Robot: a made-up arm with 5 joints.
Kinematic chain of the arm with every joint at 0, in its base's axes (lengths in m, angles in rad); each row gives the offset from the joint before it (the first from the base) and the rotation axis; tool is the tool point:
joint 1: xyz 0 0 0.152 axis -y
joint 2: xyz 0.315 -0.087 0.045 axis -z
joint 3: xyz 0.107 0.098 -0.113 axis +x
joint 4: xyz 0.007 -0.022 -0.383 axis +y
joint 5: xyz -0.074 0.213 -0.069 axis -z
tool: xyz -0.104 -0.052 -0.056
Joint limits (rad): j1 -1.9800..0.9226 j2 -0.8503..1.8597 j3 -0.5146..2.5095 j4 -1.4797..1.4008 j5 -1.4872..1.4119
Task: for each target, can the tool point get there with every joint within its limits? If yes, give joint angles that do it. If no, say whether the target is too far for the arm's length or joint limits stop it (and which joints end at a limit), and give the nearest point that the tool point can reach.
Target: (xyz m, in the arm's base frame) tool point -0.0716 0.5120 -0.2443
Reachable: yes | joints -0.2934 -0.5554 0.6802 -0.8610 0.7237
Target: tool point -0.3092 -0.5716 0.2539
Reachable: no: joint limits stop it (at a limit: joint 1, joint 2, joint 3, joint 4, joint 5) | nearest point -0.5231 -0.3018 0.1494 | short by 0.360 m
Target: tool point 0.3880 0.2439 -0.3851
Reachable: yes | joints -1.2632 0.9294 1.9953 0.4240 -0.3581
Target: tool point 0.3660 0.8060 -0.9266
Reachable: no: too far | nearest point 0.2677 0.4724 -0.6369 | short by 0.453 m
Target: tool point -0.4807 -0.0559 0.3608
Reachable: no: joint limits stop it (at a limit: joint 1, joint 2) | nearest point -0.4891 -0.0028 0.3066 | short by 0.076 m
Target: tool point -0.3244 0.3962 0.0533
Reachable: yes | joints -1.2928 -0.5202 0.8333 -0.1671 -0.2068
